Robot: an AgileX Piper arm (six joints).
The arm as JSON. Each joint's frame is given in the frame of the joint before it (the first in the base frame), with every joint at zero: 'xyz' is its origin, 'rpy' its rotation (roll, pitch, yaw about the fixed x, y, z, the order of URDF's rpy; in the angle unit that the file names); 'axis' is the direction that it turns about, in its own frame. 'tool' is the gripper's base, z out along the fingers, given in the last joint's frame.
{
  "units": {
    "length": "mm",
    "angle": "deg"
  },
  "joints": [
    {
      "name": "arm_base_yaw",
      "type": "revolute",
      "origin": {
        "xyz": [
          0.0,
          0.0,
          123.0
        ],
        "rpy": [
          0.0,
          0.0,
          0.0
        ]
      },
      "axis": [
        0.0,
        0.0,
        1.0
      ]
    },
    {
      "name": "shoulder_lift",
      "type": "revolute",
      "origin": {
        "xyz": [
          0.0,
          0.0,
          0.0
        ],
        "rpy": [
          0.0,
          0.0,
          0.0
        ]
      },
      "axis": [
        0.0,
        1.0,
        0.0
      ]
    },
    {
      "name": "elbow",
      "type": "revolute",
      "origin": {
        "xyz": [
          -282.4,
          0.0,
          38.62
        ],
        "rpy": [
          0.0,
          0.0,
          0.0
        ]
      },
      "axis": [
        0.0,
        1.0,
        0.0
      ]
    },
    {
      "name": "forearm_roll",
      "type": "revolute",
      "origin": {
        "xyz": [
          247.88,
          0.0,
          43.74
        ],
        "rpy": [
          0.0,
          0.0,
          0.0
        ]
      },
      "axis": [
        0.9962,
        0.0,
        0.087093
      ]
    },
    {
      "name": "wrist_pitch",
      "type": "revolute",
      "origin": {
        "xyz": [
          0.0,
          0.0,
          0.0
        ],
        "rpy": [
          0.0,
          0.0,
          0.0
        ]
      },
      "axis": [
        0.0,
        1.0,
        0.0
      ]
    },
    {
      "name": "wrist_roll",
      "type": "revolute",
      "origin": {
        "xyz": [
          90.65,
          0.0,
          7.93
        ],
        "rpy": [
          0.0,
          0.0,
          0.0
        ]
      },
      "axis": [
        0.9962,
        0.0,
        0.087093
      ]
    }
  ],
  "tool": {
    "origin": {
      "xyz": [
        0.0,
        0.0,
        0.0
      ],
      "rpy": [
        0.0,
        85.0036,
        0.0
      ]
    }
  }
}
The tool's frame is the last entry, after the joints.
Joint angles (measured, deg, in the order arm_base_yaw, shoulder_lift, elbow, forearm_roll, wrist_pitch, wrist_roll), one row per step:
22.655, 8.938, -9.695, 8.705, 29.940, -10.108
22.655, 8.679, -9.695, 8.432, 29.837, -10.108
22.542, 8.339, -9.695, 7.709, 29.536, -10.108
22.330, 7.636, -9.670, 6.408, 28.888, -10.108
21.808, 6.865, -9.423, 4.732, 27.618, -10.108
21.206, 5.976, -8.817, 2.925, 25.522, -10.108
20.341, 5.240, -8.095, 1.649, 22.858, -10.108
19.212, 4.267, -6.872, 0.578, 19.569, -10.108
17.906, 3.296, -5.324, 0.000, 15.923, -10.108
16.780, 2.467, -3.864, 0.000, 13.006, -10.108
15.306, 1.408, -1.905, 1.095, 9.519, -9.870
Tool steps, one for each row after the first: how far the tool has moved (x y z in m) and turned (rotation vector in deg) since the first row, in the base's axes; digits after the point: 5 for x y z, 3 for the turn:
-0.00023, -0.00035, 0.00037, -0.110, -0.437, -0.043
-0.00026, -0.00116, 0.00107, -0.525, -1.300, -0.275
-0.00042, -0.00265, 0.00243, -1.207, -3.011, -0.718
-0.00008, -0.00460, 0.00351, -2.070, -5.283, -1.577
0.00059, -0.00655, 0.00392, -2.854, -8.134, -2.575
0.00157, -0.00812, 0.00446, -3.089, -11.056, -3.777
0.00249, -0.00971, 0.00334, -3.077, -14.233, -5.202
0.00343, -0.01107, 0.00093, -2.679, -17.266, -6.735
0.00404, -0.01204, -0.00224, -2.047, -19.380, -8.012
0.00460, -0.01310, -0.00722, -0.168, -21.331, -9.797

